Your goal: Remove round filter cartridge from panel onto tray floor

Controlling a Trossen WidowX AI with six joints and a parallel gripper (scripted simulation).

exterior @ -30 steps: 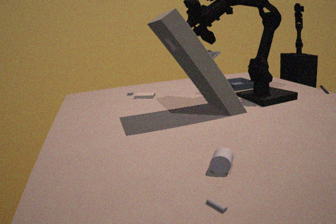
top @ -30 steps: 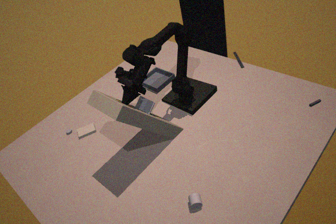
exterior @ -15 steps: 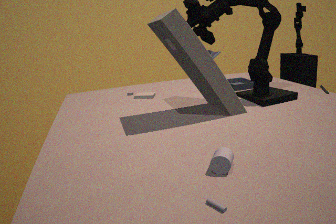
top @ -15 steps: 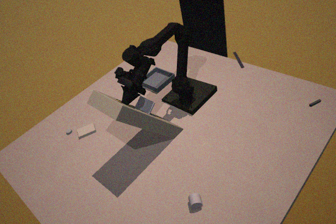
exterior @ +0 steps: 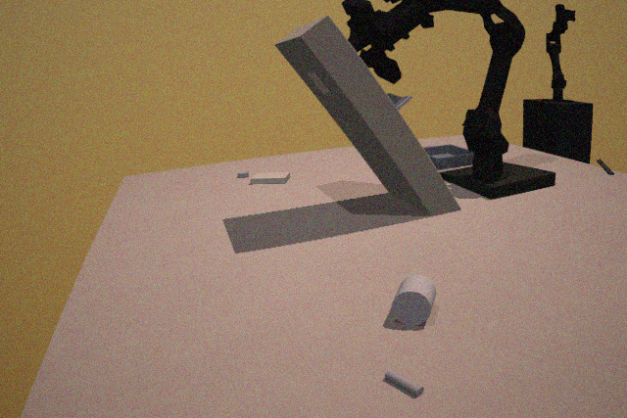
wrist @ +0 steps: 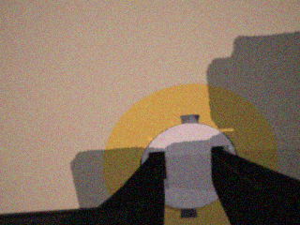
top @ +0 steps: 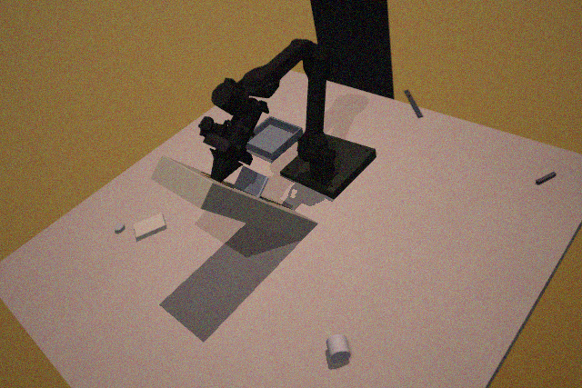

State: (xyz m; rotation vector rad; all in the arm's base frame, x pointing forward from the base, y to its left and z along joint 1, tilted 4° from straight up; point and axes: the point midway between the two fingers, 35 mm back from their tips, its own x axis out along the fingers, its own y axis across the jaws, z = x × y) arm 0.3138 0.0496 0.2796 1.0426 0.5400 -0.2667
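Right now the white round filter cartridge is 1 cm ahead of my gripper tip and 1 cm below it. Round my gripper tip: pale block (11 cm ahead, 32 cm to the right, 27 cm below); small blue-grey plate (9 cm behind, 1 cm to the right, 10 cm below); tiny cylinder (17 cm ahead, 40 cm to the right, 27 cm below).
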